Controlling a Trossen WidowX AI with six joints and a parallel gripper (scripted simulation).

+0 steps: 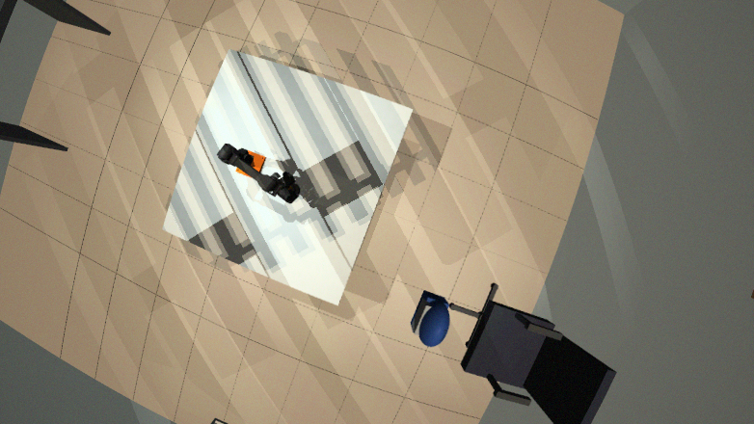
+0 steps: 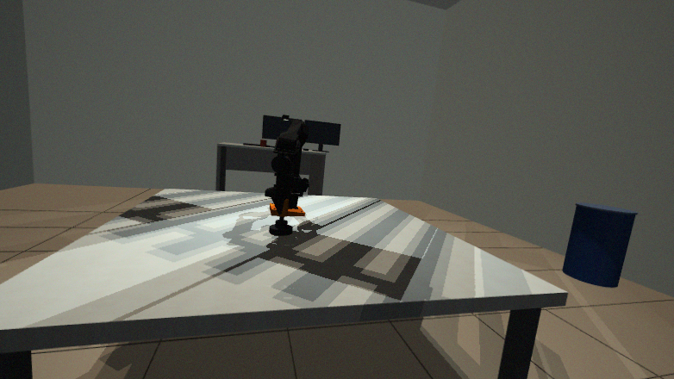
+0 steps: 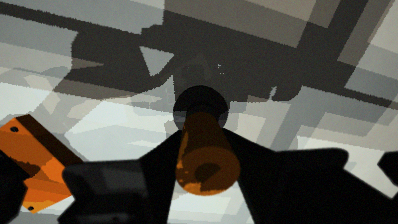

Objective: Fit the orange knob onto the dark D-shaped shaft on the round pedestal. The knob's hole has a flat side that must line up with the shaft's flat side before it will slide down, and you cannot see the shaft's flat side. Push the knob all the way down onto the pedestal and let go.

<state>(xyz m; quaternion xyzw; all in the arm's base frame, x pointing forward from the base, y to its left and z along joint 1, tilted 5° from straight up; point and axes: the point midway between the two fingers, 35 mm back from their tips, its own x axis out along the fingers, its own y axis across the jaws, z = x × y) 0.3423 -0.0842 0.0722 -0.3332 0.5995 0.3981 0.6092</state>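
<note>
My gripper tip is now 2 cm below the orange knob. The rest, counted from my gripper tip: round dark pedestal 4 cm below.
</note>
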